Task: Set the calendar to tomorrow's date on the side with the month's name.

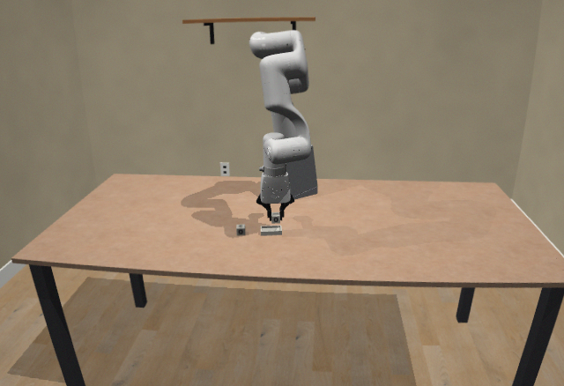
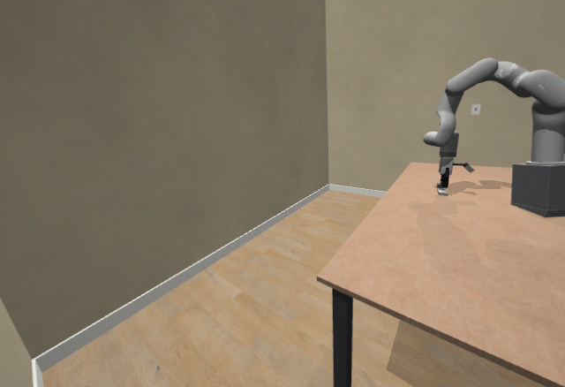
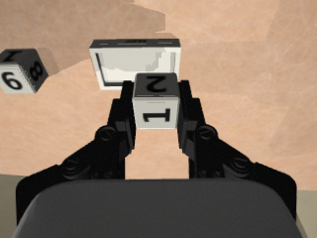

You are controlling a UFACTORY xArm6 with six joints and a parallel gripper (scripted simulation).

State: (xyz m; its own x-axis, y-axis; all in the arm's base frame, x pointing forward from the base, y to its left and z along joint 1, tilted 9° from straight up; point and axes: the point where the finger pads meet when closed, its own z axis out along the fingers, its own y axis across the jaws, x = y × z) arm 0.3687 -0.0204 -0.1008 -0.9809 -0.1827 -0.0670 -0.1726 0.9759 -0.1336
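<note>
Right now the calendar tray is 20 mm to the right of my hand and 60 mm below it.
</note>
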